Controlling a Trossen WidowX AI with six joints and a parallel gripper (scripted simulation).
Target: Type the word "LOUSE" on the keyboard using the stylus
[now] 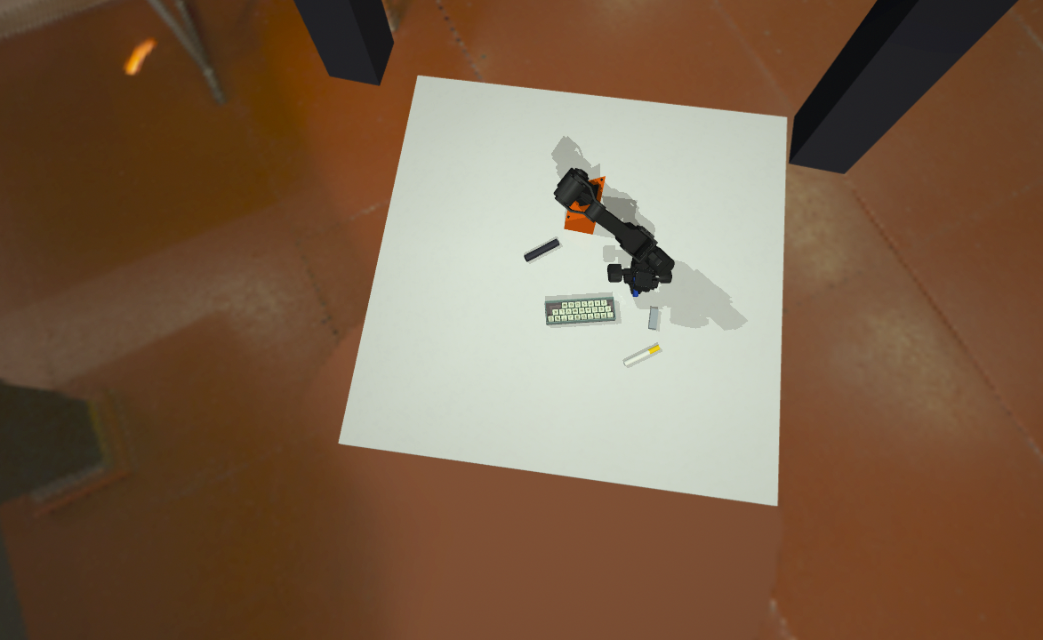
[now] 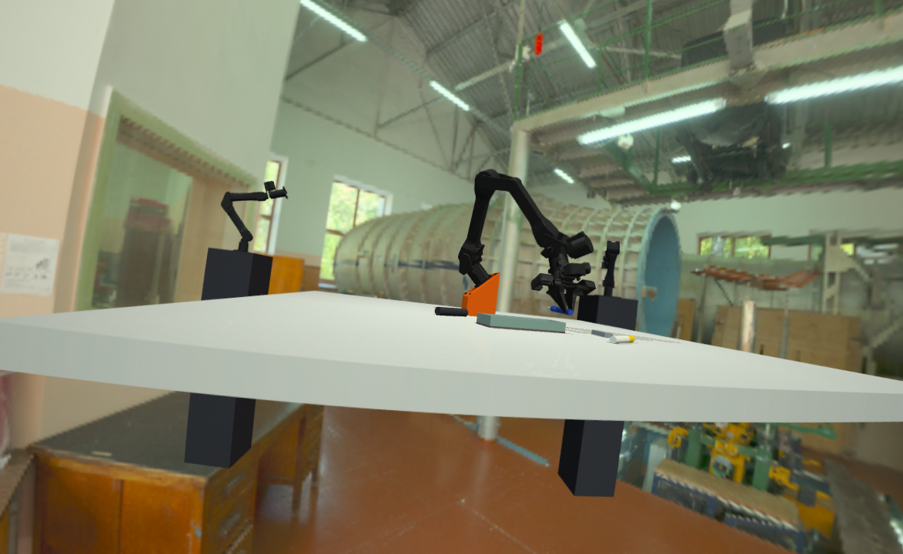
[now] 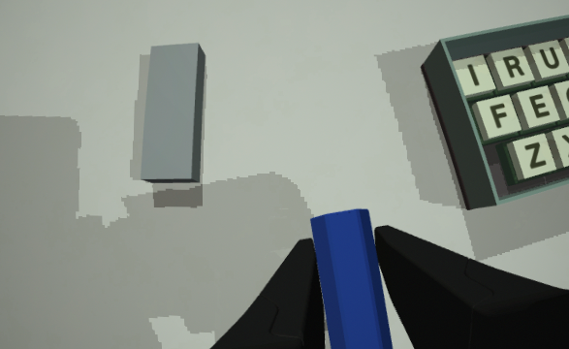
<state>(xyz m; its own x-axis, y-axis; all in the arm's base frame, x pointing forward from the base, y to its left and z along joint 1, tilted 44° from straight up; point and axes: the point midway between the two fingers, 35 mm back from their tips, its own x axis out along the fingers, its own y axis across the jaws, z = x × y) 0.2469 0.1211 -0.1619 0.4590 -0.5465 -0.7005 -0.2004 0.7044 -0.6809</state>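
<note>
My gripper tip is now 70 mm past the blue stylus and 10 mm to the left of it. Also, from my gripper tip: yellow pen: 170 mm ahead, 70 mm to the left, 40 mm below; black cylinder: 320 mm to the right, 90 mm behind, 40 mm below; grey block: 70 mm to the left, 60 mm ahead, 50 mm below.
</note>
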